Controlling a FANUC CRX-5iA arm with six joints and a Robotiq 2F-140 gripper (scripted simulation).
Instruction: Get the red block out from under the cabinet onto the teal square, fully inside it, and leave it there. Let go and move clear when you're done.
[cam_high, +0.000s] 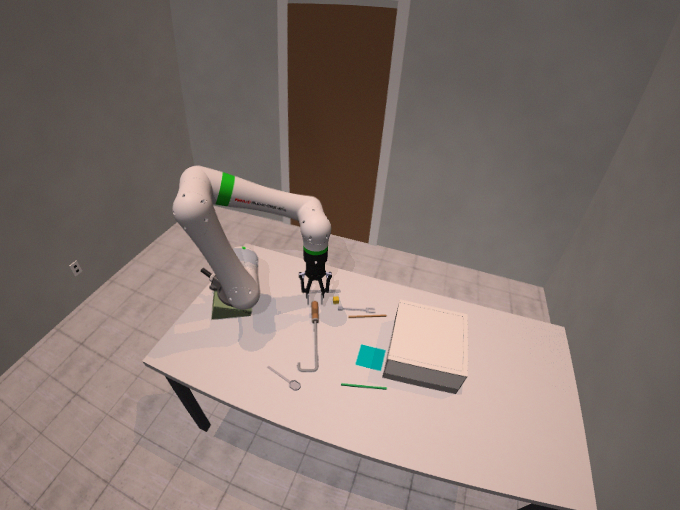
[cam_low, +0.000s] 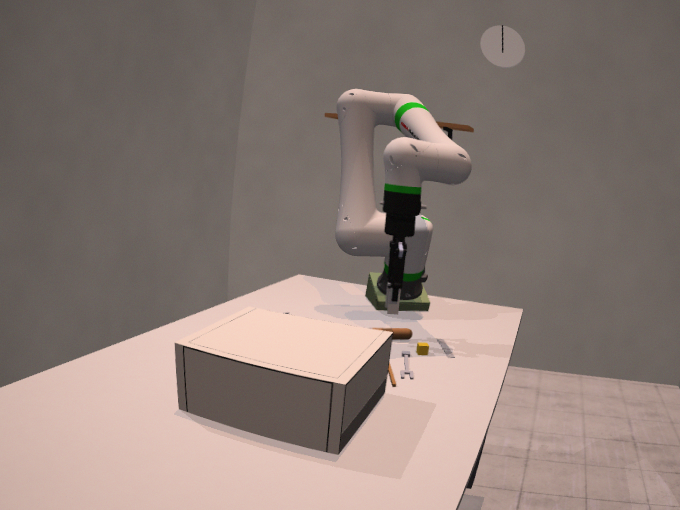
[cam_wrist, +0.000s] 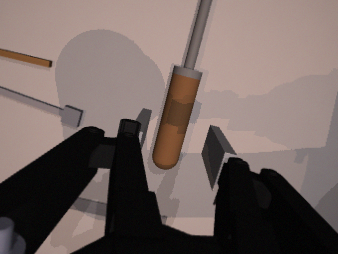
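My hand is 50 mm short of the yellow cube, 120 mm to the right of it and 100 mm above it. Round my hand: hook tool: 30 mm ahead, 120 mm to the right, 100 mm below; then grey wrench: 150 mm ahead, 120 mm to the left, 110 mm below; then flat grey bar: 30 mm behind, 150 mm to the left, 110 mm below.
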